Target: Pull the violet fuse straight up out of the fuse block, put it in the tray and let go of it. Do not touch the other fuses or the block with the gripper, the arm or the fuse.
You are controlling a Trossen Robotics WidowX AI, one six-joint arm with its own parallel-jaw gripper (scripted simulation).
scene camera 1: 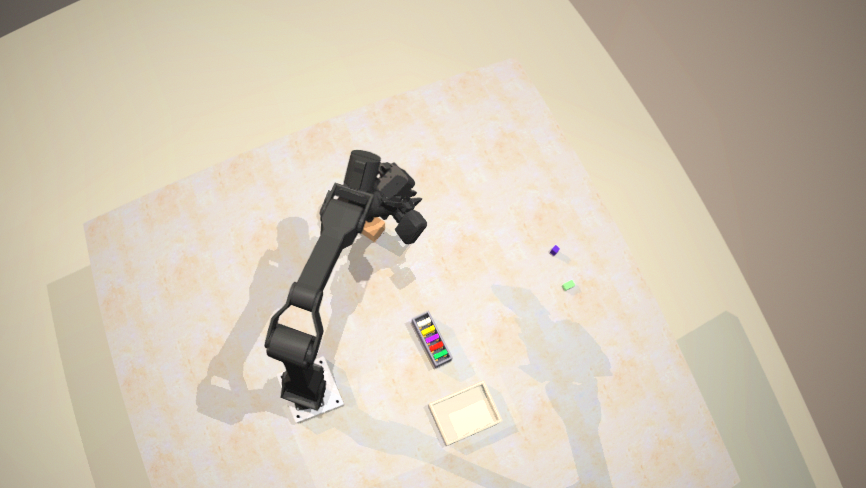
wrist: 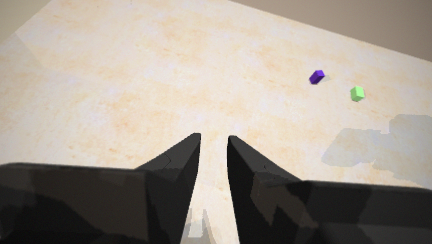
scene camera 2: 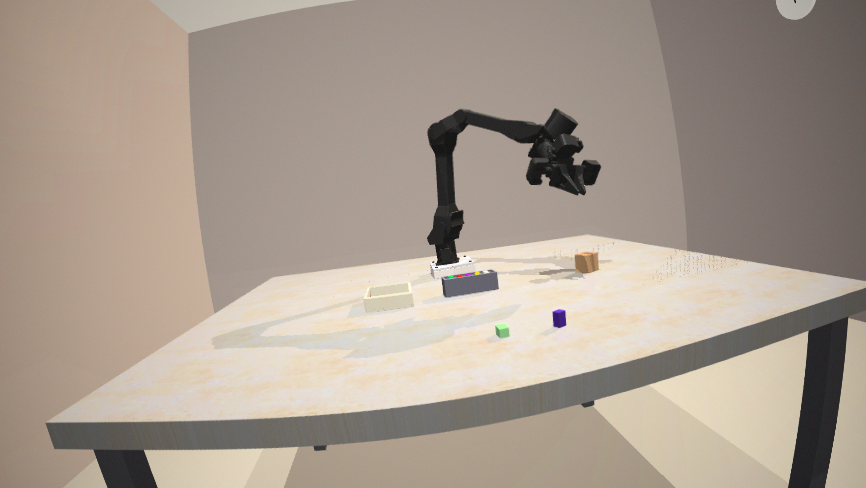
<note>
I see my gripper (scene camera 1: pixel 418 196) and a cream tray (scene camera 1: pixel 465 412).
My gripper shows as well in the wrist view (wrist: pixel 214 141) and in scene camera 2 (scene camera 2: pixel 581 193). The cream tray also shows in scene camera 2 (scene camera 2: pixel 389 297).
</note>
